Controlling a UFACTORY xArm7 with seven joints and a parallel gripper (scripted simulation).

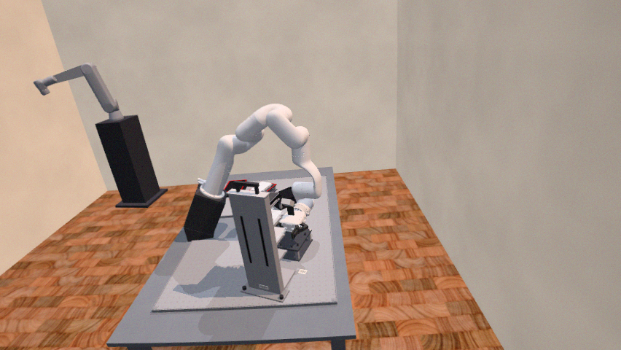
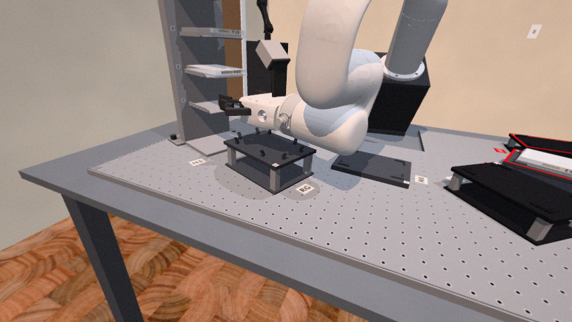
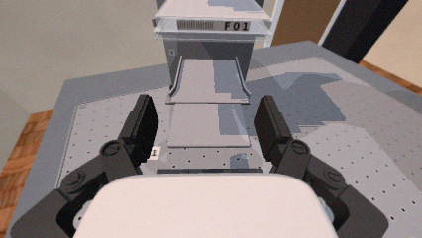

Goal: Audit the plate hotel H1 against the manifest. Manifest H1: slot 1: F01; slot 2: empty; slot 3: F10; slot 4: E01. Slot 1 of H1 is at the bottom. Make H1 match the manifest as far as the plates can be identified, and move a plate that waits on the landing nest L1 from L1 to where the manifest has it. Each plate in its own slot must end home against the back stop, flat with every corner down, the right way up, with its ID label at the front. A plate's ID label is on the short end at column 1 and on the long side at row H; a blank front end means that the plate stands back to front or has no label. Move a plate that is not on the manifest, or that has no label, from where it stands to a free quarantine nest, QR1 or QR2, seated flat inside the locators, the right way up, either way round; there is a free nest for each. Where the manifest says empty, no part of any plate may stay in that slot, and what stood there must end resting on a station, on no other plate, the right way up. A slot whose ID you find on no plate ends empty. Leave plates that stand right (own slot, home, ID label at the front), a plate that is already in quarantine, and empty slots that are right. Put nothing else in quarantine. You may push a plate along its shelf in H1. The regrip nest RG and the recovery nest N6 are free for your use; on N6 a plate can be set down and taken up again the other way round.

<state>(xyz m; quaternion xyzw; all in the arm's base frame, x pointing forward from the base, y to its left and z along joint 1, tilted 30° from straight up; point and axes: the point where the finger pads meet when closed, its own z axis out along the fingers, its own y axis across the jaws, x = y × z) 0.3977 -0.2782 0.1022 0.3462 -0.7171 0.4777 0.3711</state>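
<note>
The white plate is 3 cm behind my hand, 10 cm to the right of it and 5 cm above it. The rest, counted from my hand: plate hotel H1: 5 cm behind, 17 cm to the right, 7 cm above; then regrip nest RG: 2 cm ahead, 9 cm to the left, 8 cm below; then black plate: 3 cm behind, 10 cm to the right, 21 cm above.
</note>
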